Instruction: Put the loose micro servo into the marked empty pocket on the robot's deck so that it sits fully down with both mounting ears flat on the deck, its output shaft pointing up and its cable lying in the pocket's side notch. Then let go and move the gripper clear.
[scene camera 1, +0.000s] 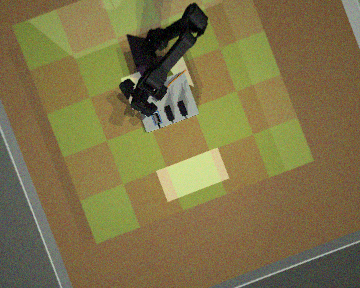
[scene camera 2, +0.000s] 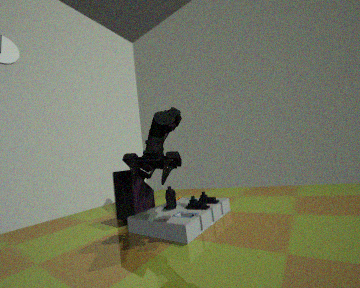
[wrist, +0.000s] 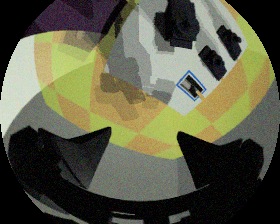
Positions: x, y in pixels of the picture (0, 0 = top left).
Scene:
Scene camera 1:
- robot deck: 178, 90
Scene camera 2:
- my gripper: 148, 184
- robot deck: 148, 223
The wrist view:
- my gripper: 145, 133

